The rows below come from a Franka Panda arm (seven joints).
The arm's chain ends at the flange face. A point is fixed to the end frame.
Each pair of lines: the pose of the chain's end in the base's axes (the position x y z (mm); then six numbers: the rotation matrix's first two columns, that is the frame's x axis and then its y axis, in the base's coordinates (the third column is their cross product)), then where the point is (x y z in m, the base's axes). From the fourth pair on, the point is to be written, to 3 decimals.
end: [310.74 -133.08 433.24 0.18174 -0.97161 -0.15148 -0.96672 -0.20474 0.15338]
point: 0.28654 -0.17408 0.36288
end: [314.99 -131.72 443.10 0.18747 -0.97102 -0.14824 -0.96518 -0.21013 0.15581]
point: 0.29092 -0.17313 0.37293
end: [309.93 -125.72 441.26 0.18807 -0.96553 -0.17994 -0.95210 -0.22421 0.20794]
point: 0.28216 -0.16592 0.37176
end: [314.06 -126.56 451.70 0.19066 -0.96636 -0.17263 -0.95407 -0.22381 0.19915]
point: 0.287 -0.167 0.382
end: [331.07 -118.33 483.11 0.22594 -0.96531 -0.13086 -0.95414 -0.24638 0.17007]
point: 0.308 -0.162 0.414
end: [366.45 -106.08 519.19 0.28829 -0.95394 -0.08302 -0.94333 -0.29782 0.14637]
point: 0.349 -0.154 0.451
